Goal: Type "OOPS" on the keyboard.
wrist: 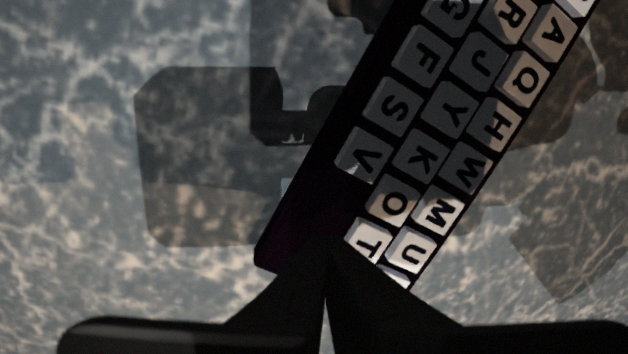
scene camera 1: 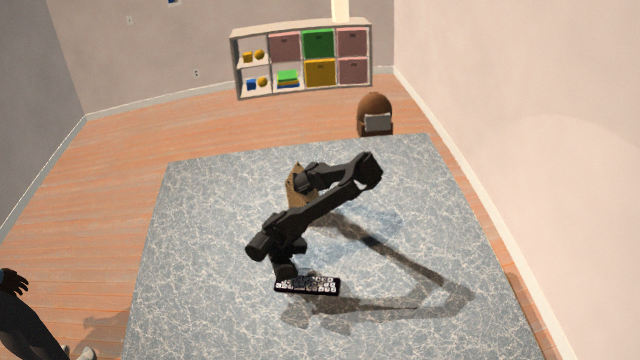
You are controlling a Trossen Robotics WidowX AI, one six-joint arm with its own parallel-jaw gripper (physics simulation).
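Frame: origin at the arm's base, x ahead, y left, z up, level; centimetres.
Seen in the pictures: gripper, fingertip midpoint: [wrist: 324, 247]; arm's base at its link origin: [scene camera 1: 299, 184].
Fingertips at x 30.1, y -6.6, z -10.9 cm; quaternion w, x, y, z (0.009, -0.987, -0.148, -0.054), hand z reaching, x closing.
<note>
Pixels of each thing's top centre, then the offset from my fingertips to it. Level surfaces: height alone.
- O key at its top centre: [wrist: 395, 203] dx +2.2, dy +1.8, dz -1.0 cm
- S key at its top centre: [wrist: 395, 108] dx +0.8, dy +4.9, dz -1.0 cm
- T key at its top centre: [wrist: 367, 245] dx +1.9, dy +0.0, dz -1.0 cm
- marbled surface at its surface level: dz -2.7 cm
A black keyboard [scene camera 1: 336, 286] [wrist: 300, 220] with pale letter keys lies flat on the grey marbled surface. In the wrist view it runs diagonally from the top right to the lower middle. The O key [wrist: 393, 202] shows right of and above my fingertips, and the S key [wrist: 391, 107] lies further up. The P key cannot be made out. My gripper [scene camera 1: 286, 276] [wrist: 324, 247] is shut and empty. Its tips are over the keyboard's bare black part, just left of the T key [wrist: 369, 242]; whether they touch it cannot be told. The fingers hide part of the keyboard's lower end.
The marbled surface [scene camera 1: 200, 260] carries a brown wooden board [scene camera 1: 295, 197] by the arm's base. Dark arm shadows cross the surface and keyboard. Beyond are a cubby shelf [scene camera 1: 300, 25] and a brown backpack [scene camera 1: 374, 106]. A person [scene camera 1: 25, 315] shows partly at the lower left.
</note>
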